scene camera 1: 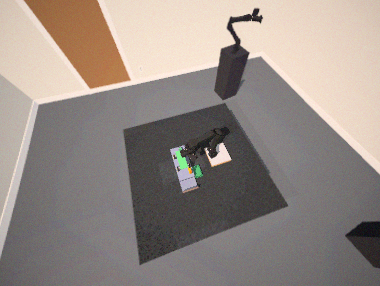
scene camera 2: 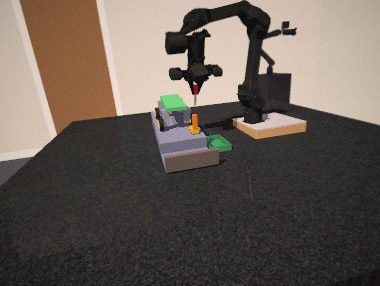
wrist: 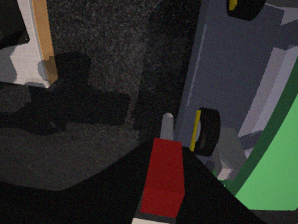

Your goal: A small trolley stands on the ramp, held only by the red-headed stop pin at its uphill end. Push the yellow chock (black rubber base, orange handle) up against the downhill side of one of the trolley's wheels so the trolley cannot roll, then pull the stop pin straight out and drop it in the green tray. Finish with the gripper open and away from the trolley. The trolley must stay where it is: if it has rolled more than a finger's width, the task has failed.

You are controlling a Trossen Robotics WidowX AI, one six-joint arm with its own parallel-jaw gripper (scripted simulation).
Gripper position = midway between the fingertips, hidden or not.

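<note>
In scene camera 2 the gripper (scene camera 2: 195,94) is seen, and a trolley (scene camera 2: 173,102) is part of the scene too. The wrist view also shows the gripper (wrist: 165,150). The gripper holds a red-headed stop pin (wrist: 164,187).
</note>
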